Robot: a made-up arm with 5 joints.
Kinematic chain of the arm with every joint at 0, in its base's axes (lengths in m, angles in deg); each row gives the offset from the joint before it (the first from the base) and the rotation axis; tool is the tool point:
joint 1: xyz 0 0 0.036 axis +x
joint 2: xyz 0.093 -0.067 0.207 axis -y
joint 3: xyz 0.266 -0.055 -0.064 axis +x
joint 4: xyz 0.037 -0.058 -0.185 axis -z
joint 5: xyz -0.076 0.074 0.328 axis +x
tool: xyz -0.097 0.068 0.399
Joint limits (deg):
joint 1: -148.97..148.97
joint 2: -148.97..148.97
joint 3: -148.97..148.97
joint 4: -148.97..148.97
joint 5: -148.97..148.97
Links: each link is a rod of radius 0.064 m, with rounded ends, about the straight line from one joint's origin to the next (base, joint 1, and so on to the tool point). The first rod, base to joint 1, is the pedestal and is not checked.
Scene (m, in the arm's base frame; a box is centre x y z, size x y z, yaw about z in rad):
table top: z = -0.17
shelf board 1: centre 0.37 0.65 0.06 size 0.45 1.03 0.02 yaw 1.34
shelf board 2: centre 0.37 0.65 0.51 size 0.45 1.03 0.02 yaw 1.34
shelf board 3: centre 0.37 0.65 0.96 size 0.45 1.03 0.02 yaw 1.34
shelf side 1: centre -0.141 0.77 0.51 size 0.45 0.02 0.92 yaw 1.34
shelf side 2: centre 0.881 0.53 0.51 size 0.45 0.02 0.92 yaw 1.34
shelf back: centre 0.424 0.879 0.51 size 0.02 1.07 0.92 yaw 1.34
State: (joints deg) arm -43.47 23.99 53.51 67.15 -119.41
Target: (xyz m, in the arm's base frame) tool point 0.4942 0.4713 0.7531
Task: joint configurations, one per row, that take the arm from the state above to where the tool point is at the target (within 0.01 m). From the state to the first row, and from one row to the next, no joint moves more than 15 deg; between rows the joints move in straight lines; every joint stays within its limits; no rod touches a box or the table.
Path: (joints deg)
1: -30.82 20.62 54.02 66.17 -125.71
2: -18.17 17.24 54.53 65.19 -132.02
3: -5.53 13.87 55.04 64.21 -138.32
4: 7.12 10.50 55.56 63.24 -144.63
5: 1.77 20.56 57.83 62.39 -132.44
6: -3.58 30.63 60.10 61.55 -120.25
7: -8.93 40.70 62.37 60.71 -108.05
8: -19.17 43.50 61.18 68.14 -102.19
9: -29.41 46.30 59.99 75.58 -96.33
10: -39.65 49.10 58.80 83.01 -90.47

